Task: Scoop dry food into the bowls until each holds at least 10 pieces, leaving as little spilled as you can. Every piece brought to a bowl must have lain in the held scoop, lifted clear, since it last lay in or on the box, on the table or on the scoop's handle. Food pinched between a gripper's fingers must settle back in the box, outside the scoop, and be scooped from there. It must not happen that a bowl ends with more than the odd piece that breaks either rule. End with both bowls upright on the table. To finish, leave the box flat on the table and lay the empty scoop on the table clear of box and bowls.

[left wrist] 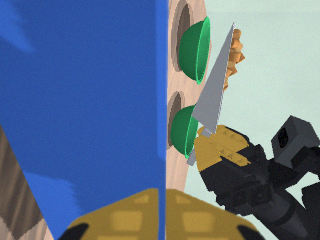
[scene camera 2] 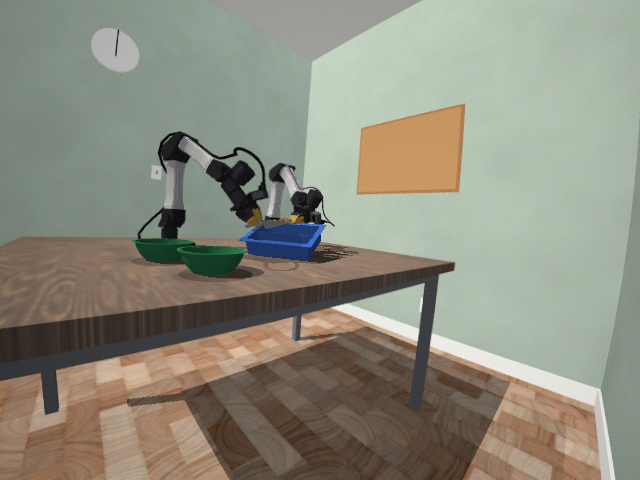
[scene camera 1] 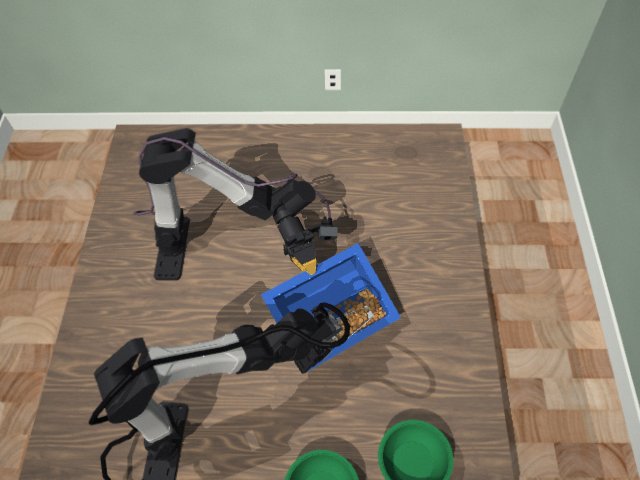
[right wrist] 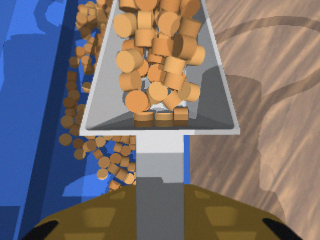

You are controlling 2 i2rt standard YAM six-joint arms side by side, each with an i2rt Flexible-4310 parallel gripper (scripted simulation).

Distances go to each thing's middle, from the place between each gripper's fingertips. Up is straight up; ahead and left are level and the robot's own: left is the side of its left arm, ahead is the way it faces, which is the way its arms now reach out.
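My right gripper (scene camera 2: pixel 258 225) is 40 mm above the blue box (scene camera 1: pixel 354 273), 30 mm short of it and 110 mm to the right of it. The grey scoop (right wrist: pixel 159 150) is 40 mm ahead of my right hand and 20 mm to the left of it. Going by their middles, the scoop is the nearest to my right gripper of the things named here.
The blue box is 50 mm below my left hand (scene camera 1: pixel 312 274), 40 mm ahead of it and 80 mm to the right of it, and going by their middles, this box is the nearest to my left hand of the things named here. I find the grey scoop 10 mm below my left hand, 50 mm ahead of it and 160 mm to the right of it.
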